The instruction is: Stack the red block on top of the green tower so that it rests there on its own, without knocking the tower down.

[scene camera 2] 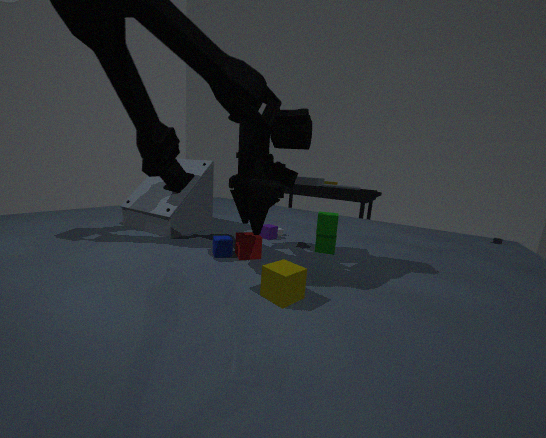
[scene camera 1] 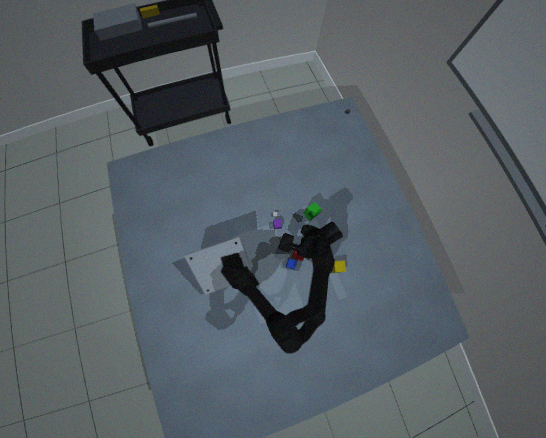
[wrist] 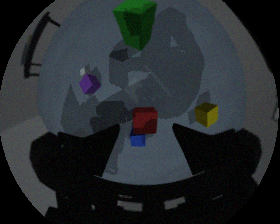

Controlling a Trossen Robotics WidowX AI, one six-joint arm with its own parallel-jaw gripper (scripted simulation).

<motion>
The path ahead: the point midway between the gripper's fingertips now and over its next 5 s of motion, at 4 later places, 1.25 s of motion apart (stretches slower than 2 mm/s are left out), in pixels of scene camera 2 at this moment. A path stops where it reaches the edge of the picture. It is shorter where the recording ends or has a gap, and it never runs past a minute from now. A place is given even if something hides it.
My gripper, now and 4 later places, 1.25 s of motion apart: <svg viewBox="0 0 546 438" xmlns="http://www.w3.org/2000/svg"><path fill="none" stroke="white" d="M250 228L248 251L250 200L303 193L328 209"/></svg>
</motion>
